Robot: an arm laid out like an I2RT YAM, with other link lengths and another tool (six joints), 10 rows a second.
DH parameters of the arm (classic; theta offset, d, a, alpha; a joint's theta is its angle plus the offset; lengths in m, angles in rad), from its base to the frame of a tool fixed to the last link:
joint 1: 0 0.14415 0.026 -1.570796
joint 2: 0 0 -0.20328 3.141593
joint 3: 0.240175 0 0.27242 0
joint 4: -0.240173 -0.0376 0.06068 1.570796
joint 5: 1.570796 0.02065 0 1.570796
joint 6: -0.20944 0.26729 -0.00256 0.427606
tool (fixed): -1.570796 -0.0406 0 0
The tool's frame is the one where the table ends.
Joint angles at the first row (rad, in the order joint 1, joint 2, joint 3, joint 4, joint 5, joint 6):
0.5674, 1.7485, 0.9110, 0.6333, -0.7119, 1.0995
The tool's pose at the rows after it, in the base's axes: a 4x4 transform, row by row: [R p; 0 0 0 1], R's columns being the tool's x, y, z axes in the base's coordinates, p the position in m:
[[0.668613 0.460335 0.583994 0.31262], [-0.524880 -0.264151 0.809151 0.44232], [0.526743 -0.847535 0.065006 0.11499], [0 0 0 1]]
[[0.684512 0.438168 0.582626 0.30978], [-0.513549 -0.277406 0.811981 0.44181], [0.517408 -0.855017 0.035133 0.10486], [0 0 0 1]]
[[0.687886 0.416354 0.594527 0.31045], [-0.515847 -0.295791 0.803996 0.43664], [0.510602 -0.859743 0.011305 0.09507], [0 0 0 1]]
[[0.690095 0.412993 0.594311 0.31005], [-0.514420 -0.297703 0.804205 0.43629], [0.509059 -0.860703 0.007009 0.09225], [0 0 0 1]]
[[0.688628 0.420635 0.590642 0.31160], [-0.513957 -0.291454 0.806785 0.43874], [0.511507 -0.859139 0.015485 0.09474], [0 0 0 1]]
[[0.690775 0.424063 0.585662 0.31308], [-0.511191 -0.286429 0.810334 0.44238], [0.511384 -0.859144 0.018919 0.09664], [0 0 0 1]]
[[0.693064 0.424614 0.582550 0.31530], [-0.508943 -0.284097 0.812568 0.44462], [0.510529 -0.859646 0.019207 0.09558], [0 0 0 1]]
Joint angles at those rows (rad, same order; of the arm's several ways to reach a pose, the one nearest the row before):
0.5750, 1.7638, 0.9293, 0.6203, -0.7239, 1.0986
0.5767, 1.7763, 0.9290, 0.6007, -0.7256, 1.0984
0.5695, 1.7783, 0.9114, 0.5959, -0.7187, 1.0997
0.5691, 1.7839, 0.9096, 0.5986, -0.7194, 1.0996
0.5706, 1.7934, 0.9238, 0.6025, -0.7223, 1.0990
0.5742, 1.8079, 0.9457, 0.5987, -0.7251, 1.0998
0.5743, 1.8276, 0.9644, 0.5997, -0.7290, 1.0999

